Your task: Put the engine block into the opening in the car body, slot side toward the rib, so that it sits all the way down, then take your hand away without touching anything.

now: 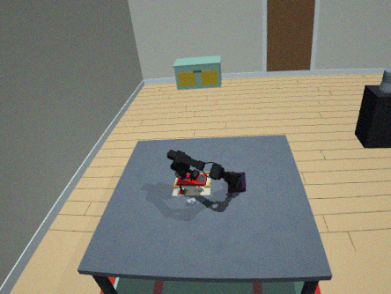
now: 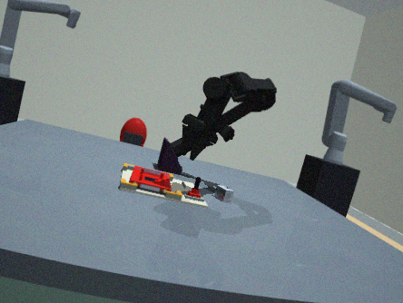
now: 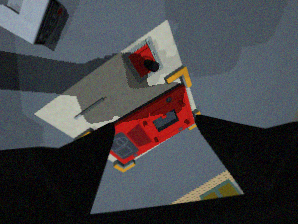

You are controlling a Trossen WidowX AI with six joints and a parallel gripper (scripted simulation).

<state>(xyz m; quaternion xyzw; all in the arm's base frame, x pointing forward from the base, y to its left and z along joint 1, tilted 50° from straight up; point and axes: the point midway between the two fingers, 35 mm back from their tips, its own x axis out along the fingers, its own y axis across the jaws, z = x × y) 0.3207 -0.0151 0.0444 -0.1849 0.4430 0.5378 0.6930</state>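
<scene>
My gripper tip is now 5 cm past the grey engine block, 14 cm to the right of it and 8 cm above it.
</scene>
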